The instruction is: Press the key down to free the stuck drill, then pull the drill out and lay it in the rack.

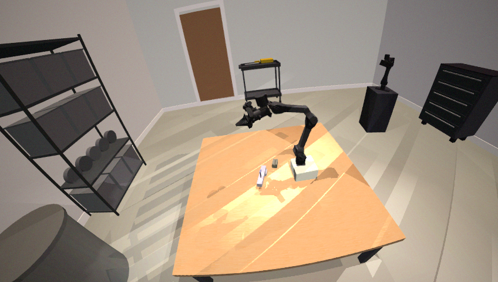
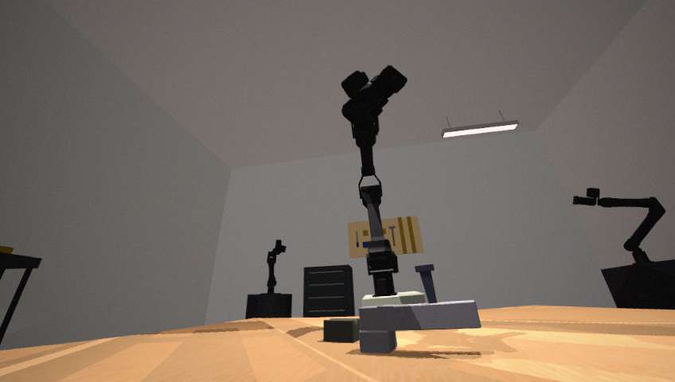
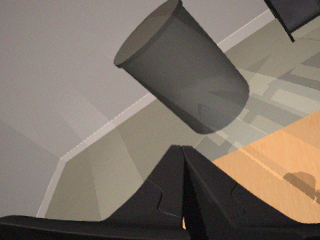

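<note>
Now: gripper tip 40 cm above the dark t-shaped post, 11 cm past it and 1 cm to the left of it. Round my gripper tip: drill (45 cm below, 11 cm behind, 6 cm to the right); rack (48 cm below, 20 cm to the right, 20 cm behind); long grey body (45 cm below, 11 cm behind, 4 cm to the right).
</note>
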